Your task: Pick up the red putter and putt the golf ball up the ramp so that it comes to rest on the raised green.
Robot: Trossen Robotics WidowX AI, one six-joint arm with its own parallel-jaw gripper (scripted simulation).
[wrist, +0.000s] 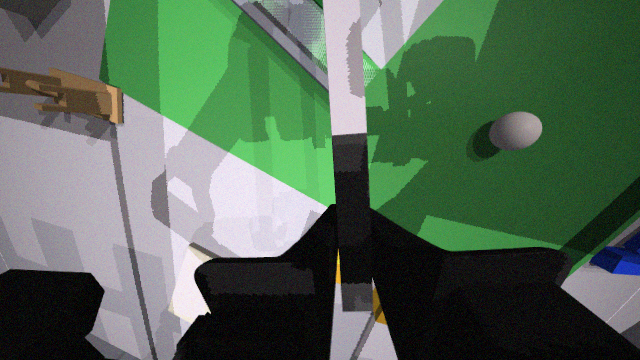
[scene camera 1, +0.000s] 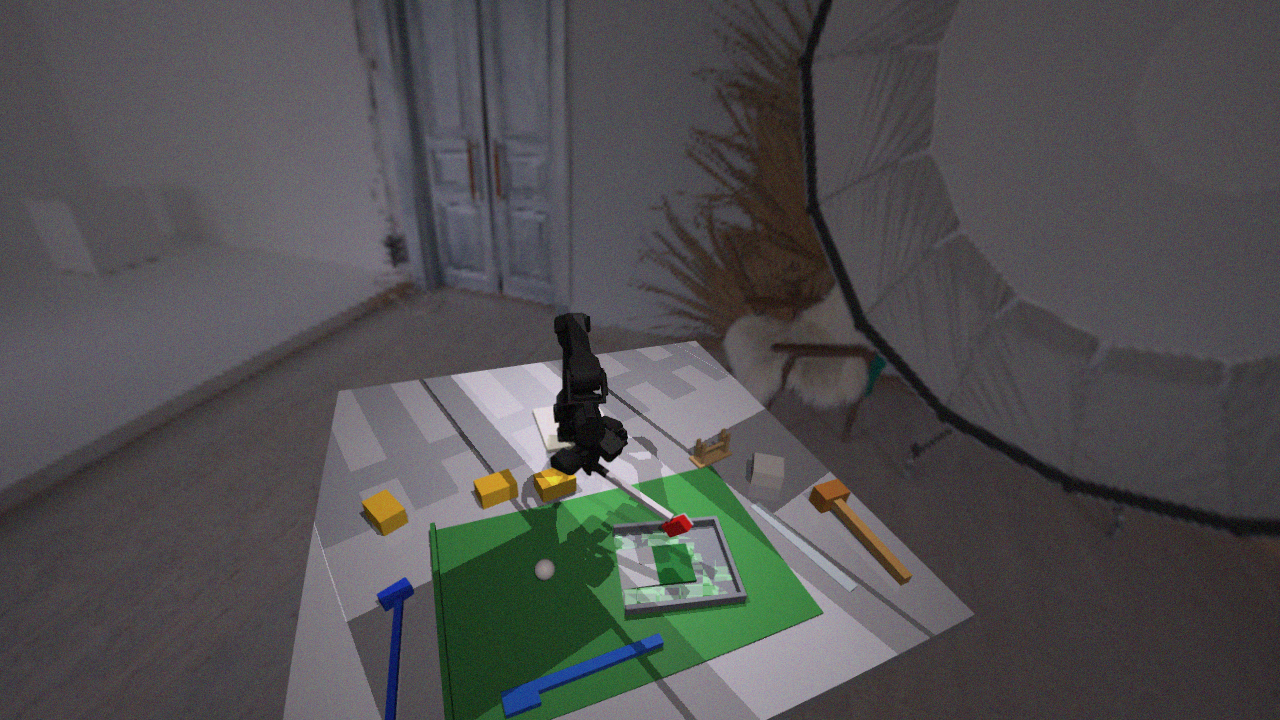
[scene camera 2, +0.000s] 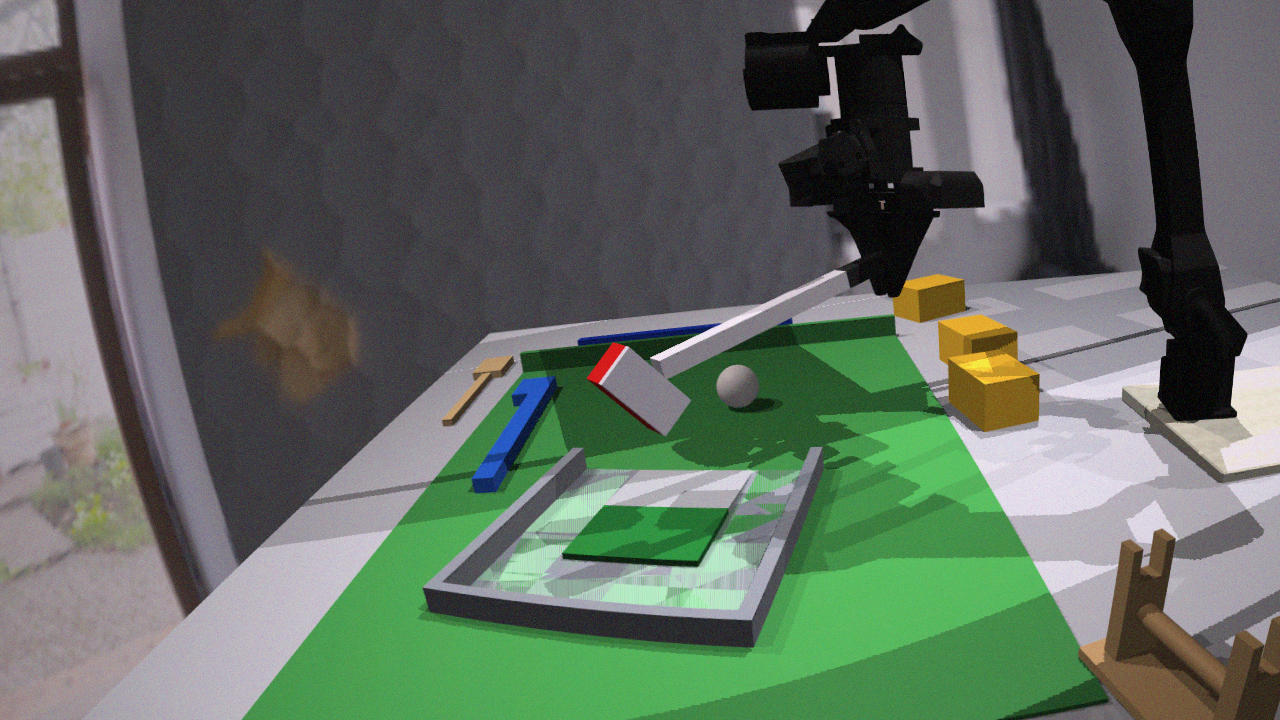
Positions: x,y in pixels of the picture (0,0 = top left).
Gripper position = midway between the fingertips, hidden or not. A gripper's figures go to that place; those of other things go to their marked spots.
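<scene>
Wooden rack (scene camera 1: 703,457) 141 cm from the lens; white block (scene camera 1: 767,470) 139 cm from the lens. A wooden mallet (scene camera 1: 833,495) is 137 cm from the lens, a pale strip (scene camera 1: 846,583) is 126 cm from the lens, and my gripper (scene camera 1: 591,473) is 118 cm from the lens. The pale strip and the wooden rack, at their marked spots, are 47 cm apart.
</scene>
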